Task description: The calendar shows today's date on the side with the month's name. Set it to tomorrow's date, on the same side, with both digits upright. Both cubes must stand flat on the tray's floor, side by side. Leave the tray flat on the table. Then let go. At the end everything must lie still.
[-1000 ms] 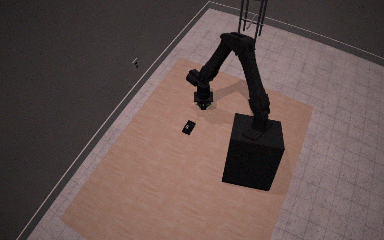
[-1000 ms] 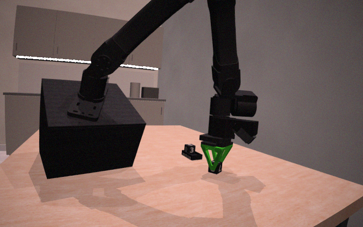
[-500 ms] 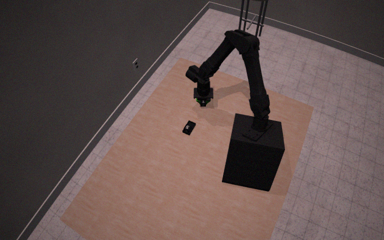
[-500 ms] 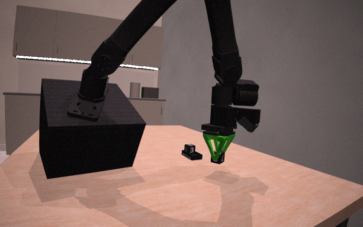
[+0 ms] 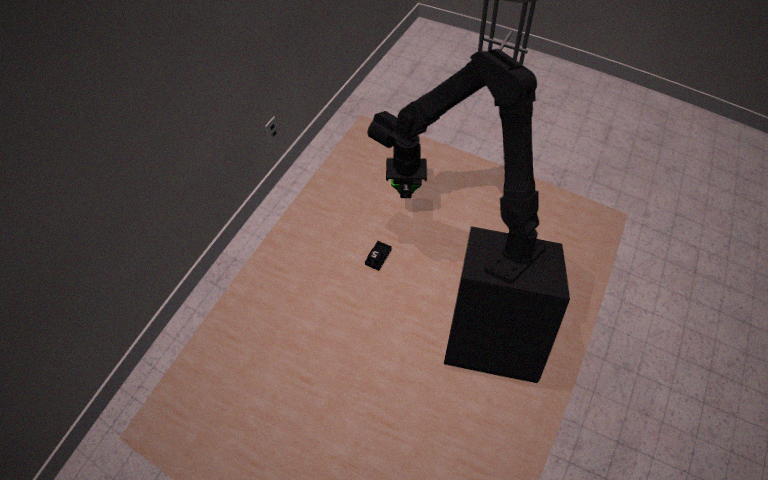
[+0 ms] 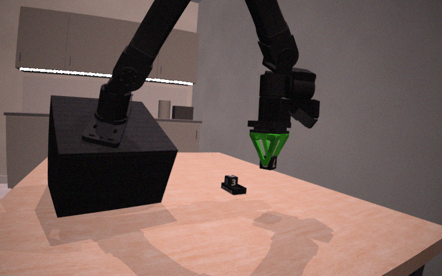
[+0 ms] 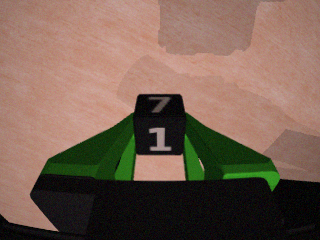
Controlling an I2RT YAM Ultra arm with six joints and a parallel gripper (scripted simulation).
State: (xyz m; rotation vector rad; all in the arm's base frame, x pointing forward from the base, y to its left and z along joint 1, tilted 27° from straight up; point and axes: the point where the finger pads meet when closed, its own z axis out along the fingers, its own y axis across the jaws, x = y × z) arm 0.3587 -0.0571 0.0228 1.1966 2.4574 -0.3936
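The black tray lies 2 cm behind my hand, 15 cm to the left of it and 11 cm below it. The rest, counted from my hand: black cube (right at my hand).
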